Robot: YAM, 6 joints.
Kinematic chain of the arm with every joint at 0, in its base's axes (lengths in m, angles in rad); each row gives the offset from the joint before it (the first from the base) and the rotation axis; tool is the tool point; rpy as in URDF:
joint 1: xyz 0 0 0.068 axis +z
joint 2: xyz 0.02 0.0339 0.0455 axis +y
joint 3: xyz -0.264 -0.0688 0 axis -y
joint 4: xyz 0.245 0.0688 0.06 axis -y
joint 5: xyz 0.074 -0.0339 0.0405 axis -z
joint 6: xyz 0.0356 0 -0.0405 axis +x
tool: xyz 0 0 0 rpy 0 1.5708 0
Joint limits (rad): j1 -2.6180..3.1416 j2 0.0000..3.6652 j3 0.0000..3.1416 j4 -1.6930..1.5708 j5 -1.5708..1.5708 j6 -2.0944..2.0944
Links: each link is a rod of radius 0.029 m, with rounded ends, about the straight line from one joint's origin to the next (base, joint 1, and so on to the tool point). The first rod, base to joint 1, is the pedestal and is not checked.
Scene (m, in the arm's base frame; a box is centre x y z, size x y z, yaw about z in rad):
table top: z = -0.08
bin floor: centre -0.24 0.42 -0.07 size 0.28 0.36 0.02 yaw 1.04
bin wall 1: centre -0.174 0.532 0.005 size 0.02 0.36 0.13 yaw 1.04
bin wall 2: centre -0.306 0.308 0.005 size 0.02 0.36 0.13 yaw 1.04
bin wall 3: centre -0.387 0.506 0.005 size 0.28 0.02 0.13 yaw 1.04
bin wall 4: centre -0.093 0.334 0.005 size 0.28 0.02 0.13 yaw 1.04
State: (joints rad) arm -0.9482 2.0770 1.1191 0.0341 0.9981 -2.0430
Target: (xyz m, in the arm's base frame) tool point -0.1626 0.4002 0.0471
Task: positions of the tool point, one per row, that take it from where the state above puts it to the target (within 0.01 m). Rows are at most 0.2 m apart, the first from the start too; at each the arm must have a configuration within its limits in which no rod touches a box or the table.
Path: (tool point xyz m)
1: 0.2916 -0.2749 0.1535
2: 0.3524 -0.1876 0.2046
3: 0.3805 -0.0865 0.2563
4: 0.3734 0.0154 0.3073
5: 0.3334 0.1048 0.3566
6: 0.2683 0.1705 0.4028
7: 0.1894 0.2051 0.4447
8: 0.1103 0.2066 0.4811
9: 0.0846 0.3233 0.3999
10: 0.0146 0.4036 0.2928
11: -0.0771 0.4302 0.1711
12: -0.1626 0.4002 0.0471

